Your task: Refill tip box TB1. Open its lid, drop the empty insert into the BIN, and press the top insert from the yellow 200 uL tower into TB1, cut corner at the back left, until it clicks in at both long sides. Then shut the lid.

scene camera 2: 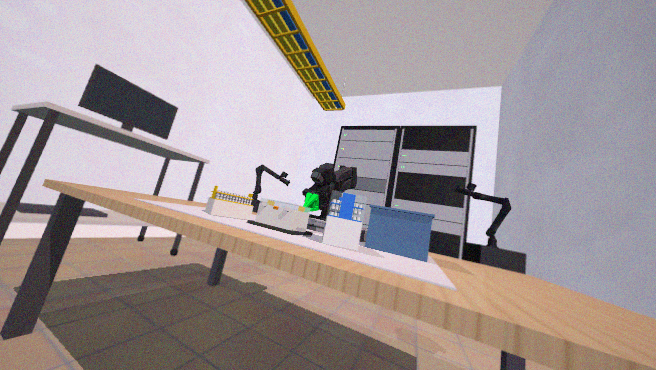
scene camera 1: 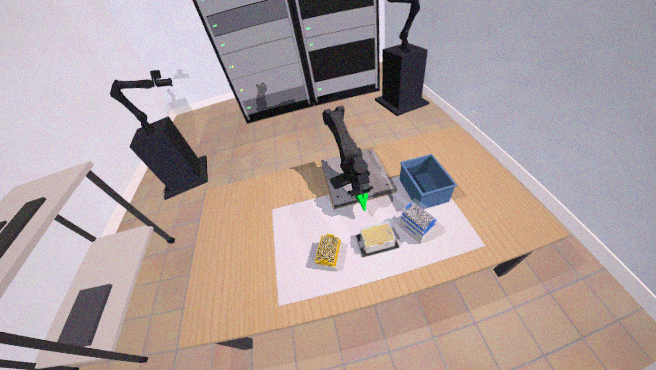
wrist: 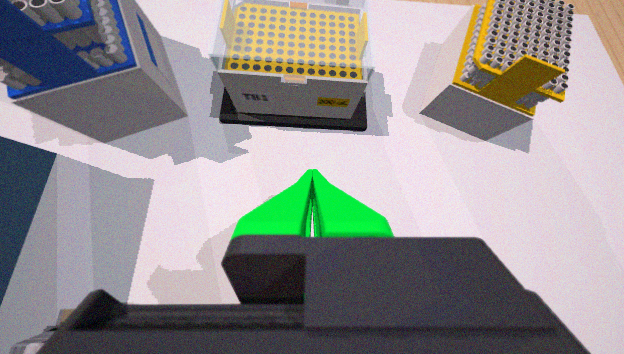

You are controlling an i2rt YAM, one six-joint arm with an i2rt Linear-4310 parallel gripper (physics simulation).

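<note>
Tip box TB1 (scene camera 1: 378, 239) (scene camera 2: 282, 217) (wrist: 295, 92) stands in a black holder on the white mat. Its clear lid looks shut, and the empty yellow insert (wrist: 297, 40) shows through it. The yellow 200 uL tower (scene camera 1: 328, 251) (scene camera 2: 230, 205) (wrist: 520, 60), with tips in its inserts, stands to one side of TB1. The blue BIN (scene camera 1: 427, 180) (scene camera 2: 400, 233) (wrist: 17, 200) stands near the robot base; its inside shows no insert in scene camera 1. My gripper (scene camera 1: 364, 208) (scene camera 2: 311, 202) (wrist: 312, 177) is shut and empty, on the robot-base side of TB1 and apart from it.
A blue tip tower (scene camera 1: 419, 220) (scene camera 2: 343, 222) (wrist: 100, 95) stands between TB1 and the BIN, on the opposite side of TB1 from the yellow tower. The white mat (scene camera 1: 300, 292) lies on the wooden table (scene camera 1: 230, 250). Two other arms on black pedestals stand beyond the table.
</note>
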